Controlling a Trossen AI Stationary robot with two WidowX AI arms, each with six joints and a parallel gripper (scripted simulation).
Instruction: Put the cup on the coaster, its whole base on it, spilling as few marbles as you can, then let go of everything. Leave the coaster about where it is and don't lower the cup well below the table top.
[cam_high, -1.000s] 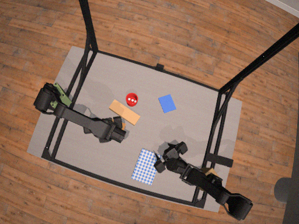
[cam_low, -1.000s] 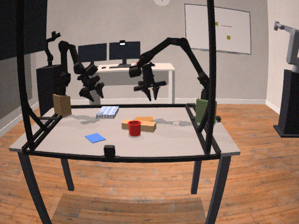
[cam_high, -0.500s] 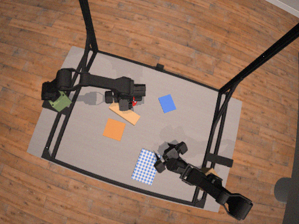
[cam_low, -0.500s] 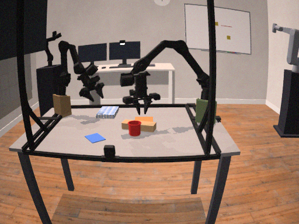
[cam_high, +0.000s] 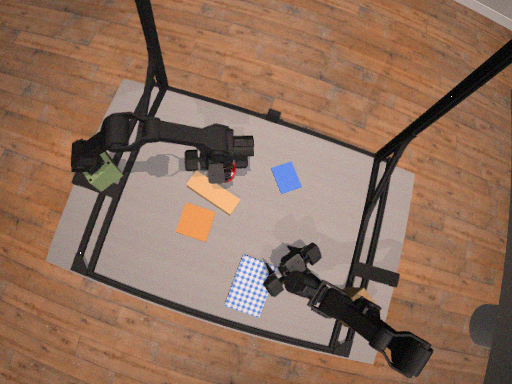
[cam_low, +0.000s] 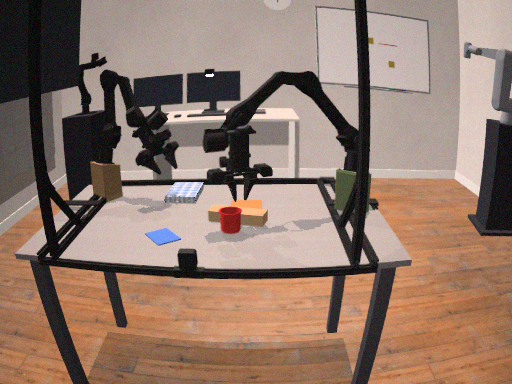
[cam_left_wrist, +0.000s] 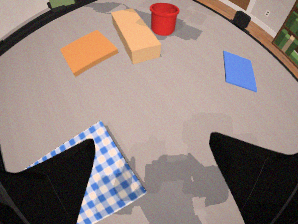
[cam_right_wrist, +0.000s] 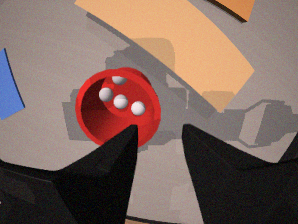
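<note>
Right now the red cup is 20 mm behind my right hand, 30 mm to the left of it and 90 mm below it. Also, from my right hand: orange square slab (180 mm ahead, 20 mm to the left, 120 mm below); tan block (60 mm ahead, 20 mm to the left, 110 mm below); blue square coaster (120 mm behind, 220 mm to the left, 120 mm below).
</note>
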